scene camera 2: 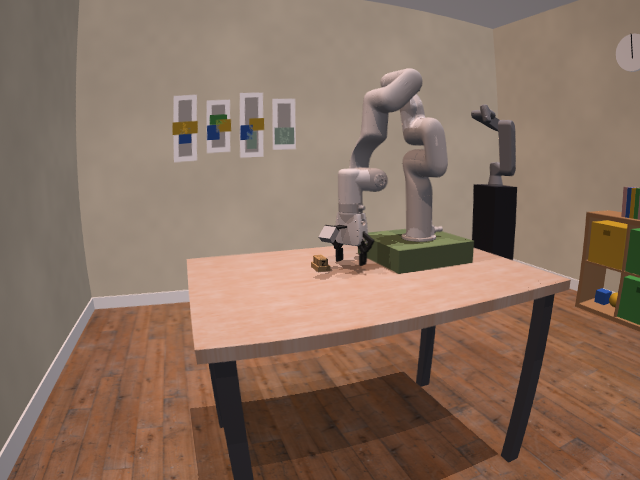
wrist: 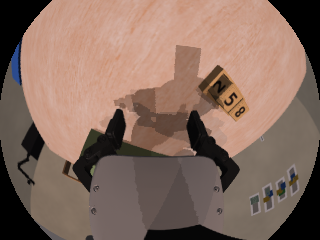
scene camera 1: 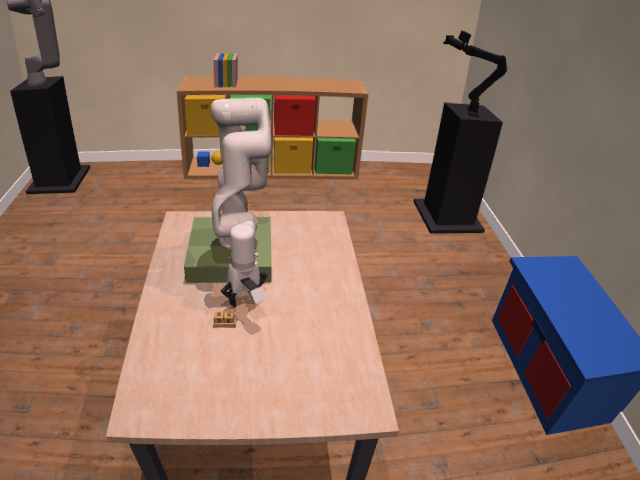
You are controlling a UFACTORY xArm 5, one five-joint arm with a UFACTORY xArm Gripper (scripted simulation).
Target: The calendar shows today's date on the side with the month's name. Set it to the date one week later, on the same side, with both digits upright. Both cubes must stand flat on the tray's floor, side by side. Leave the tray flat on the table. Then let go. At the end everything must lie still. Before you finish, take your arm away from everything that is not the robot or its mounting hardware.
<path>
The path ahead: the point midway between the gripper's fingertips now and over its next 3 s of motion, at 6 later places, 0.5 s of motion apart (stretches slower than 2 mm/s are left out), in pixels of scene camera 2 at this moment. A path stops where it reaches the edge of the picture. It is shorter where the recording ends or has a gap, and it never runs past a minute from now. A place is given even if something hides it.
The gripper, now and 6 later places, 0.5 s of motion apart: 350, 262; 350, 257; 344, 253; 334, 253; 323, 252; 313, 252; 303, 251
</path>
